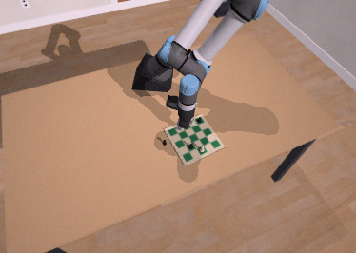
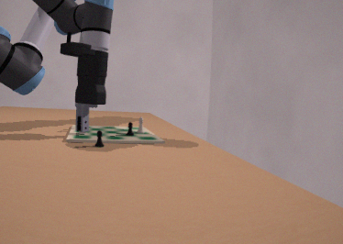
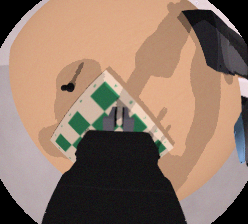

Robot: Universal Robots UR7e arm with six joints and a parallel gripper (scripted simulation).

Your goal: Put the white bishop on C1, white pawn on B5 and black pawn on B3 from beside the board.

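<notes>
Now: the white pawn 1 cm below my hand. Also, from my hand: chessboard: 7 cm ahead, 4 cm to the left, 3 cm below.
</notes>
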